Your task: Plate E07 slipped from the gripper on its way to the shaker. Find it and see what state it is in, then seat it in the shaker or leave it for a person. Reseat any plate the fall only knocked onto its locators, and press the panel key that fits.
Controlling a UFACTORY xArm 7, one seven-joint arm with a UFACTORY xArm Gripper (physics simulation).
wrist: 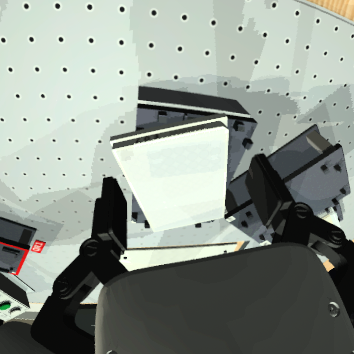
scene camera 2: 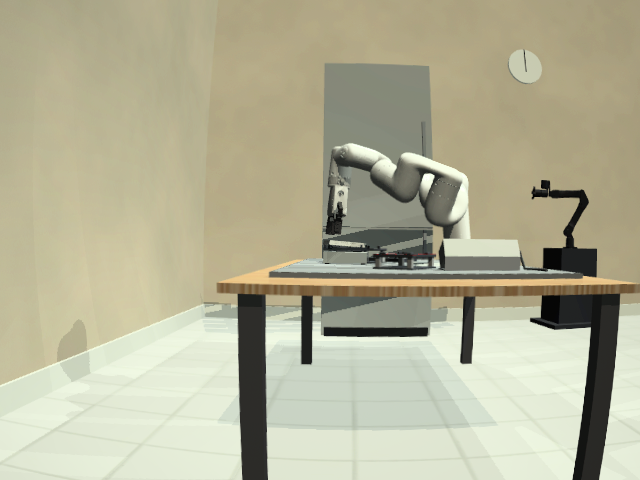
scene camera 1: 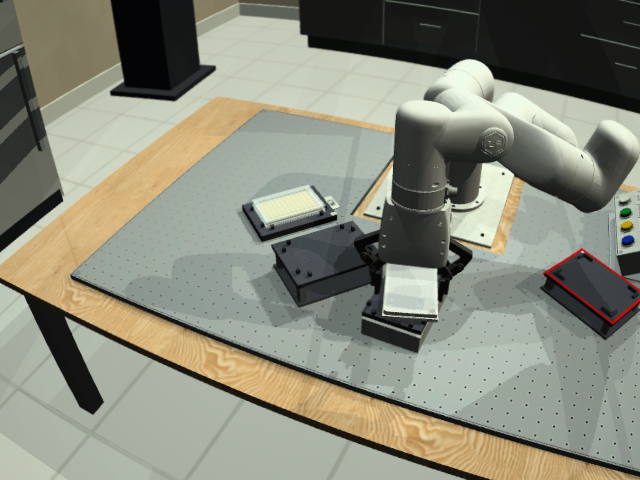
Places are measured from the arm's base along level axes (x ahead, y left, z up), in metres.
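Pixels of known places: gripper, fingertip midpoint: (wrist: 185,178) (scene camera 2: 332,234) (scene camera 1: 409,292); arm's base at its link origin: (scene camera 1: 457,194).
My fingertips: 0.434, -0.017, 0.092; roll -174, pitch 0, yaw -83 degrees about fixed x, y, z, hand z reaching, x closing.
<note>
Ahead of a thing's pixels: the offset from my fingertips to its top centre, as dx, dy, dz. "*": to the spot under its first point.
A white lidded plate {-0.039, -0.003, -0.020} (scene camera 1: 410,295) (scene camera 2: 347,243) (wrist: 185,192) lies turned askew and looks slightly tilted on a dark-topped block with corner locators {* +0.026, -0.018, -0.067} (scene camera 1: 390,332) (scene camera 2: 345,257) (wrist: 187,96). Its label cannot be read. My gripper (scene camera 1: 408,285) (scene camera 2: 334,227) (wrist: 185,178) is open and empty, above this plate, with its fingers spread to either side. A plate with pale yellow wells {-0.251, -0.304, -0.066} (scene camera 1: 289,205) sits on a low black nest {* -0.159, -0.316, -0.083} (scene camera 1: 264,234). A bare dark raised stand (scene camera 1: 323,260) (wrist: 317,182) has corner locators. I cannot tell which unit is the shaker.
A red-edged dark stand (scene camera 1: 594,284) (scene camera 2: 405,254) (wrist: 9,259) is at the right in scene camera 1. Beyond it is a key panel {-0.377, +0.409, -0.014} (scene camera 1: 629,253) (scene camera 2: 479,253) with white, green, yellow and blue keys. The arm's base plate (scene camera 1: 483,227) lies behind the gripper.
</note>
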